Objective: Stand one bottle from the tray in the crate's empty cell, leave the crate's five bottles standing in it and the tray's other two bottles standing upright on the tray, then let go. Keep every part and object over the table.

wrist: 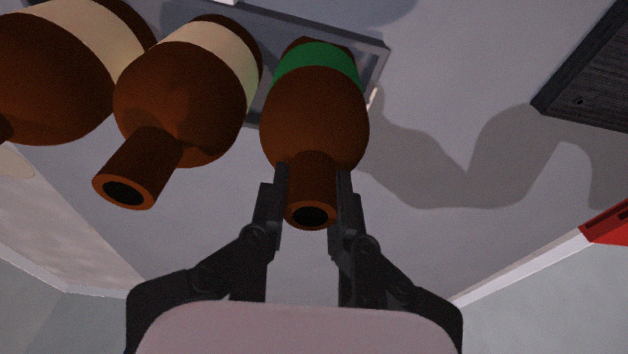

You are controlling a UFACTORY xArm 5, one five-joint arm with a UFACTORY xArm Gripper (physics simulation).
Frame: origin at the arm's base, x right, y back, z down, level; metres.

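Seen in the pictures: gripper, fingertip midpoint: [309, 182].
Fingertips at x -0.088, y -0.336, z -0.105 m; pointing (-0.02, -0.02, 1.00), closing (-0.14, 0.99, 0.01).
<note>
Pixels of each thing's middle, then the offset from my fingertips to it. "pt": a spot on its surface instead. Level surfaces: height alone.
- brown bottle with a green band, body centre: [314, 124] dx +0.009, dy +0.002, dz +0.047 m
- grey tray at a spot on its surface: [382, 52] pt dx +0.040, dy +0.053, dz +0.104 m
- grey table at its surface level: dz +0.130 m
A brown bottle with a green band [315, 115] stands on the grey tray [382, 52] at the tray's right end. My gripper [309, 182] is shut on this bottle's neck, one finger on each side, just below its open mouth. A brown bottle with a cream band [185, 95] stands to its left on the tray, a small gap apart. Another brown bottle with a cream band [50, 80] is at the far left, partly cut off by the view's edge. The crate with its five bottles cannot be made out for certain in the wrist view.
A dark wood-grained object [590, 75] is at the upper right, cut off by the edge. A red object [607, 225] is at the right, near the table's pale edge [520, 265]. A shadow of the arm falls on the grey table [420, 240] right of the green-banded bottle.
</note>
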